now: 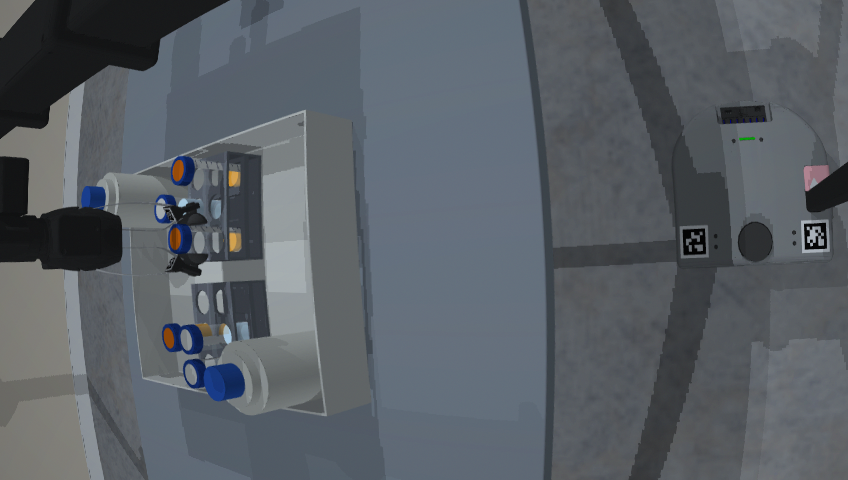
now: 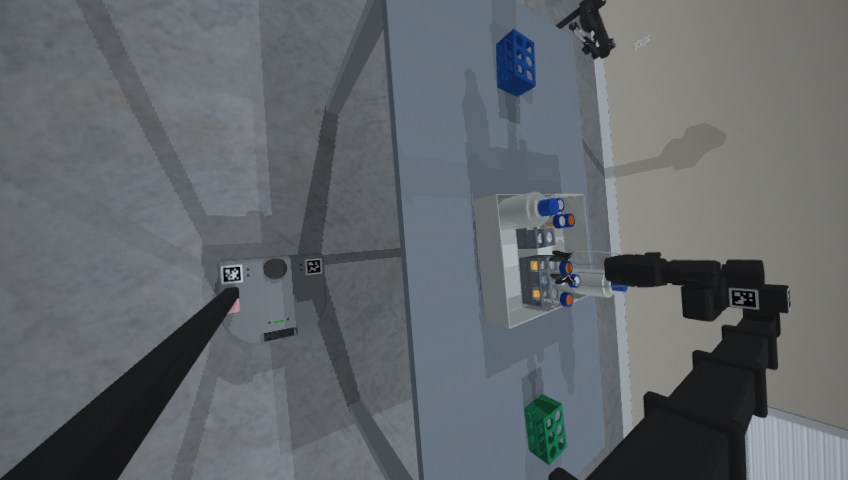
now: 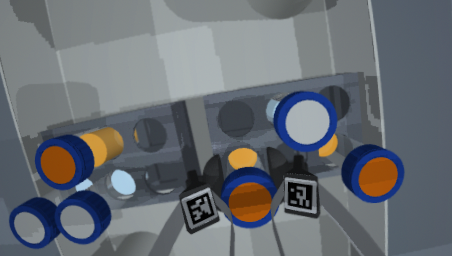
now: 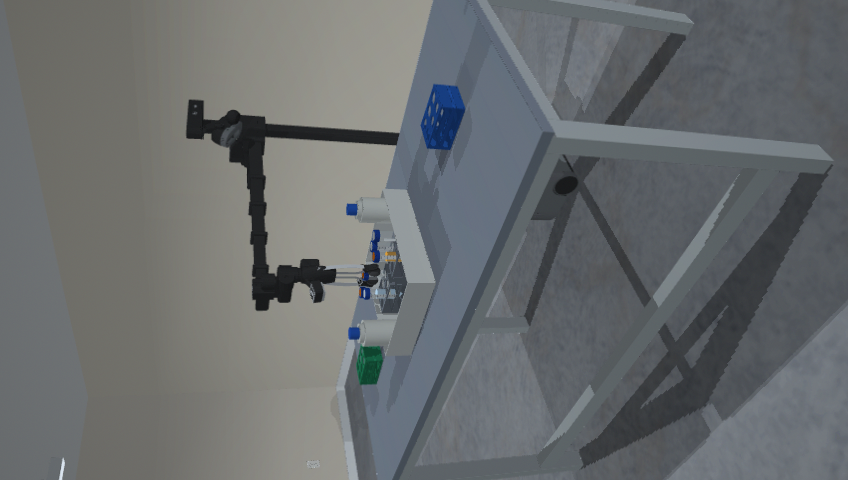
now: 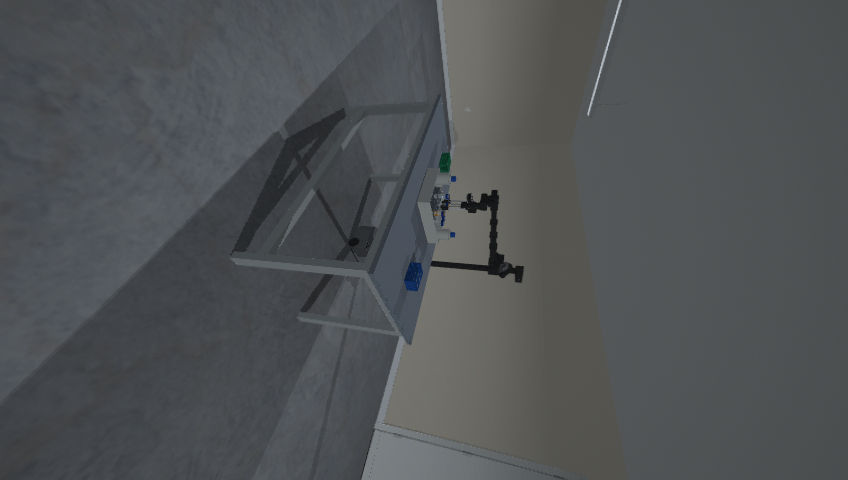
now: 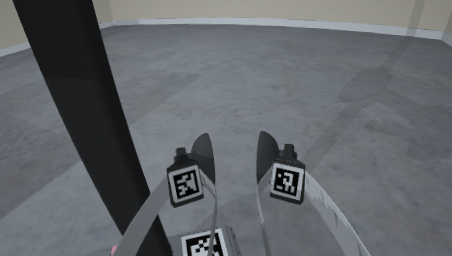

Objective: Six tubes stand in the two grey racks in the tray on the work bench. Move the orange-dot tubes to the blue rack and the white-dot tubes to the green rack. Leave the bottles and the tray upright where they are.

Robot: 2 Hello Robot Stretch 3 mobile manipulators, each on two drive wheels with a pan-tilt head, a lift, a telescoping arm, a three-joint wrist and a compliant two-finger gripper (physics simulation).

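My r1 gripper (image 1: 191, 239) (image 2: 564, 267) (image 3: 245, 167) (image 4: 368, 275) is shut on an orange-dot tube (image 1: 177, 239) (image 3: 250, 202) just below its cap; the tube stands upright in one grey rack (image 1: 245, 220). That rack also holds an orange-dot tube (image 1: 179, 170) (image 3: 377, 176) and a white-dot tube (image 1: 163, 208) (image 3: 307, 121). The other grey rack (image 1: 252, 309) holds an orange-dot tube (image 1: 170, 337) (image 3: 58, 165) and two white-dot tubes (image 3: 78, 221) (image 3: 30, 227). The blue rack (image 2: 505, 71) (image 4: 450, 110) and green rack (image 2: 537, 410) (image 4: 369, 365) hold no tubes. My r2 gripper (image 6: 235, 160) is open and empty.
The tray (image 1: 339, 237) (image 2: 495, 255) stands on the bench (image 1: 452, 237) between the blue and green racks. Two white bottles (image 1: 285, 368) (image 1: 145, 202) with blue caps stand upright in it, one at either end beside the grey racks. r2's black mast (image 6: 80, 100) rises beside its gripper.
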